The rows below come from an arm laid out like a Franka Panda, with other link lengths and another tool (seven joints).
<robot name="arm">
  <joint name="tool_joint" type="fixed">
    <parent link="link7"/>
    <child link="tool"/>
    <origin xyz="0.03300 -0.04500 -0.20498" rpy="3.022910 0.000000 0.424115"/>
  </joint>
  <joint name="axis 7" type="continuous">
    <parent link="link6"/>
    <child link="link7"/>
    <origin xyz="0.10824 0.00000 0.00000"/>
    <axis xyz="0 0 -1"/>
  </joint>
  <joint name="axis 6" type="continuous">
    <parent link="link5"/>
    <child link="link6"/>
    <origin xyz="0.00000 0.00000 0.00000"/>
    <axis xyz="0 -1 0"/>
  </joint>
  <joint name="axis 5" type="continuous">
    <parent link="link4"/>
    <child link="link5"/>
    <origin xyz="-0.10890 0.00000 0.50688"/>
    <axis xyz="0 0 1"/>
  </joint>
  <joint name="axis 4" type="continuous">
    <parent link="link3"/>
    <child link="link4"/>
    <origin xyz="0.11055 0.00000 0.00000"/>
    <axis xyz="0 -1 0"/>
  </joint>
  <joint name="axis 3" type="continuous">
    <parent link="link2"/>
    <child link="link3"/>
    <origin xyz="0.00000 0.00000 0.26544"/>
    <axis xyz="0 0 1"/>
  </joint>
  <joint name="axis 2" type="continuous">
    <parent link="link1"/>
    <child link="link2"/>
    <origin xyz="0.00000 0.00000 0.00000"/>
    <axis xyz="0 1 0"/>
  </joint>
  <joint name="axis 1" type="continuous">
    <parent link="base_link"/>
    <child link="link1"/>
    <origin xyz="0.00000 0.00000 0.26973"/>
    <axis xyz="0 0 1"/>
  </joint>
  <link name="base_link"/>
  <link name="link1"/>
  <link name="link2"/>
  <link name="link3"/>
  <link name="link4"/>
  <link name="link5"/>
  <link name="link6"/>
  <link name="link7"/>
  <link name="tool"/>
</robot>
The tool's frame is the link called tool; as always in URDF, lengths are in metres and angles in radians. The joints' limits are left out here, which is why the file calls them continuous.
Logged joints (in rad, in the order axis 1, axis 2, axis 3, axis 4, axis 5, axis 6, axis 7), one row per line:
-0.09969 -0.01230 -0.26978 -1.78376 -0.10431 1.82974 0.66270
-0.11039 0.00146 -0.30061 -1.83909 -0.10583 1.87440 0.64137
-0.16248 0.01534 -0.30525 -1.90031 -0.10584 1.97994 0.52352
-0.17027 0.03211 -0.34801 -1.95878 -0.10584 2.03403 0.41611
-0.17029 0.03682 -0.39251 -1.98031 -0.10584 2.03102 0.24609
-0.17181 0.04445 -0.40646 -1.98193 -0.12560 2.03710 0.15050
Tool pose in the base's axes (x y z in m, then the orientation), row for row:
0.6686 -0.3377 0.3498 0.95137 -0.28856 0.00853 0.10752
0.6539 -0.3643 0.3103 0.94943 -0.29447 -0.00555 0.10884
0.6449 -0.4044 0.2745 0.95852 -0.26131 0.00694 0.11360
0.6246 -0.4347 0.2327 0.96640 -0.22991 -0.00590 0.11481
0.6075 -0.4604 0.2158 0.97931 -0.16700 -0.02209 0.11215
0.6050 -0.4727 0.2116 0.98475 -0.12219 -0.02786 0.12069
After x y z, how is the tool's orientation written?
As a quaternion, x y z w.
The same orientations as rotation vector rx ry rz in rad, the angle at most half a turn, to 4 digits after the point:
2.8001 -0.8493 0.0251
2.7922 -0.8660 -0.0163
2.8112 -0.7664 0.0204
2.8324 -0.6738 -0.0173
2.8746 -0.4902 -0.0648
2.8764 -0.3569 -0.0814

